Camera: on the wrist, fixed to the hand. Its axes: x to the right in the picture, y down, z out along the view.
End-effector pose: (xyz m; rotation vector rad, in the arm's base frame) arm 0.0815 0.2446 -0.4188 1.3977 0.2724 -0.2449
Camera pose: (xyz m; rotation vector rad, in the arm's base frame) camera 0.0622 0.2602 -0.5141 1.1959 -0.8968 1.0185
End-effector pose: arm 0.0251 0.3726 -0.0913 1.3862 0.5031 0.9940
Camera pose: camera 0.0335 0.4109 -0.1816 1.6736 -0.8777 2.1323
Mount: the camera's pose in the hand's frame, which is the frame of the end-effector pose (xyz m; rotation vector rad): 0.0131 -0.0927 -0.0306 -0.0379 -0.0626 1.5948
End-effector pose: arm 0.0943 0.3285 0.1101 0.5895 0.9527 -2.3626
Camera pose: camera 0.0339 0.4040 0.1290 0.7980 0.2073 -0.9004
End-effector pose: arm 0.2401 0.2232 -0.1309 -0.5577 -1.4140 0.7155
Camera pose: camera 0.2812 0.1721 -0.0574 -1.7265 -0.7887 1.9254
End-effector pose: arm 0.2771 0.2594 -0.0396 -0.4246 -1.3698 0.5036
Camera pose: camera 0.3175 0.1908 0.0184 -1.5345 -0.8400 1.7664
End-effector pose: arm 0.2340 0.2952 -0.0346 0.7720 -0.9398 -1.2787
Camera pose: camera 0.2219 0.2678 -0.1284 -0.1797 -1.1362 0.1004
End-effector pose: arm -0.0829 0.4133 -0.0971 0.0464 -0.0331 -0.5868
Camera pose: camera -0.1219 0.3300 -0.1323 -0.0420 -0.1038 1.0059
